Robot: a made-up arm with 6 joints.
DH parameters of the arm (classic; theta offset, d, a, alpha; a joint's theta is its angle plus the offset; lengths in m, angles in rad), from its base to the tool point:
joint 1: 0 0.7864 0.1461 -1.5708
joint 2: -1.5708 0 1.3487 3.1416
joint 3: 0 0 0.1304 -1.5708
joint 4: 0 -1.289 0 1.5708
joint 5: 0 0 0 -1.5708
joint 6: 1.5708 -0.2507 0 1.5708
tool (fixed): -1.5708 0 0 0
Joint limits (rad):
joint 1: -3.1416..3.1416
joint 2: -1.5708..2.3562
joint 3: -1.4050..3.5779
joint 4: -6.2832..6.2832
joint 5: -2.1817..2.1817
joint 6: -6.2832..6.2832
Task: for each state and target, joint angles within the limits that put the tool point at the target. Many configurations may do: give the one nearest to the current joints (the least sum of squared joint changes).
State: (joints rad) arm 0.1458 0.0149 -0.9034 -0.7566 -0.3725 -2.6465
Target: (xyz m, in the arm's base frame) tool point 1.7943 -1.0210 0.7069
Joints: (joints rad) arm -0.5325 0.6922 -0.1845 -0.7629 -0.1817 -2.6465
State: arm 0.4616 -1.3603 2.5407 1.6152 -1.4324 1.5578
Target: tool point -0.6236 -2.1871 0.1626
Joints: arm 1.1859 -1.4191 2.2810 1.5801 -1.3272 1.5578
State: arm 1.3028 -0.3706 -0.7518 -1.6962 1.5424 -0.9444
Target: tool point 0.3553 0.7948 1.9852
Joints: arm 1.4411 -0.4712 -0.5562 -1.6625 1.5438 -0.9444
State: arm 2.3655 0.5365 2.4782 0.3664 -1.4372 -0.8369
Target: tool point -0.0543 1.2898 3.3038
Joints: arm 1.6782 0.5646 1.8748 0.4343 -0.9254 -0.8369
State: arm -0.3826 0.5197 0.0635 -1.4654 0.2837 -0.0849
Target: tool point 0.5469 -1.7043 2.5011
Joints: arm -1.2059 0.1203 0.2762 -1.4578 0.4016 -0.0849
